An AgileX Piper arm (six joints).
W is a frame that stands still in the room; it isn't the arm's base.
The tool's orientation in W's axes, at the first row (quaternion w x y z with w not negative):
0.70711, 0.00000, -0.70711, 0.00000
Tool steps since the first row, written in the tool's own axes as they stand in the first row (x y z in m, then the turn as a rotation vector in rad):
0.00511, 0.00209, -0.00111, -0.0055, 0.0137, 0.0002
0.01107, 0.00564, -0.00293, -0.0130, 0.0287, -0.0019
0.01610, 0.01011, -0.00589, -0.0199, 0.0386, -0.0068
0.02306, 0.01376, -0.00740, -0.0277, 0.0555, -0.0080
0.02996, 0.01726, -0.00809, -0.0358, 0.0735, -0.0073
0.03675, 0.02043, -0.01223, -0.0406, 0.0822, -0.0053
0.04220, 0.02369, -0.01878, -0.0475, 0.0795, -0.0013
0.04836, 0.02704, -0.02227, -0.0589, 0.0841, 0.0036
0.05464, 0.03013, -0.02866, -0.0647, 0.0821, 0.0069
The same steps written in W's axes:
0.00111, 0.00209, 0.00511, -0.0002, 0.0137, -0.0055
0.00293, 0.00564, 0.01107, 0.0019, 0.0287, -0.0130
0.00589, 0.01011, 0.01610, 0.0068, 0.0386, -0.0199
0.00740, 0.01376, 0.02306, 0.0080, 0.0555, -0.0277
0.00809, 0.01726, 0.02996, 0.0073, 0.0735, -0.0358
0.01223, 0.02043, 0.03675, 0.0053, 0.0822, -0.0406
0.01878, 0.02369, 0.04220, 0.0013, 0.0795, -0.0475
0.02227, 0.02704, 0.04836, -0.0036, 0.0841, -0.0589
0.02866, 0.03013, 0.05464, -0.0069, 0.0821, -0.0647

